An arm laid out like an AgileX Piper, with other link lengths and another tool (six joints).
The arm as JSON. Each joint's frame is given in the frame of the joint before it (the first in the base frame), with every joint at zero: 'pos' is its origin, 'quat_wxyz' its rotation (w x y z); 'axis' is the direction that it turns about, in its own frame. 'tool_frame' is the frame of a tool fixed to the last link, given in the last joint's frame.
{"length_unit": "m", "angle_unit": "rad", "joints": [
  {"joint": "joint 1", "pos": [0.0, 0.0, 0.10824], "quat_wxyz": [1.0, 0.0, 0.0, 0.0], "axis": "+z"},
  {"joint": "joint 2", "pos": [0.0, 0.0, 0.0], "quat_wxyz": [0.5, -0.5, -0.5, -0.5], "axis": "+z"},
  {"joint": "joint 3", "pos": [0.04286, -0.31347, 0.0], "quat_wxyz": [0.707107, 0.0, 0.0, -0.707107], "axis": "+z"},
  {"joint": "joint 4", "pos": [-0.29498, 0.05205, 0.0], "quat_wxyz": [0.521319, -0.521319, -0.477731, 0.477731], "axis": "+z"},
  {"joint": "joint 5", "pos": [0.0, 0.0, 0.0], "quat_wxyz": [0.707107, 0.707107, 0.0, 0.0], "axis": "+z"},
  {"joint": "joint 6", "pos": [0.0, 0.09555, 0.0], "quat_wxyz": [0.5, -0.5, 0.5, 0.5], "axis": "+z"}
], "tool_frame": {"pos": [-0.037, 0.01, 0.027], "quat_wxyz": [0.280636, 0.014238, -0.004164, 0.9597]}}
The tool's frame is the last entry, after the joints.
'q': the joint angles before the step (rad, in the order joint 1, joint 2, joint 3, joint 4, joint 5, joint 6). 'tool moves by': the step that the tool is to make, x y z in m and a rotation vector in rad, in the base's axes. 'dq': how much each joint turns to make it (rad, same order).
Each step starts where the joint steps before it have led.
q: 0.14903 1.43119 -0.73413 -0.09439 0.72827 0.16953
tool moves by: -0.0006 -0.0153 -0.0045 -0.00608 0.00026 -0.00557
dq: -0.05544 0.00009 0.01655 0.00688 -0.01895 -0.05404
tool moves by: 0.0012 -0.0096 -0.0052 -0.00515 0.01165 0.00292
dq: -0.03580 0.01573 0.00309 0.00645 -0.00919 -0.04314
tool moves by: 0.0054 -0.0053 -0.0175 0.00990 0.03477 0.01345
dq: -0.02723 0.06585 0.00002 0.02842 -0.03409 -0.05806
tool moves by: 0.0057 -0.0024 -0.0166 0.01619 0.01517 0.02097
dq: -0.01766 0.06229 0.00021 0.03692 -0.04903 -0.06347
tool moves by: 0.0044 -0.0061 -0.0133 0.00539 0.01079 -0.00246
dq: -0.02420 0.04811 -0.00008 0.01572 -0.03740 -0.03329
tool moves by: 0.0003 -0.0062 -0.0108 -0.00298 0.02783 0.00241
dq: -0.02033 0.03721 -0.00018 -0.00002 -0.00927 -0.02301
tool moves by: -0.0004 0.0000 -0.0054 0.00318 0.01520 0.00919
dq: -0.00128 0.01898 0.00011 0.00757 -0.00376 -0.01640
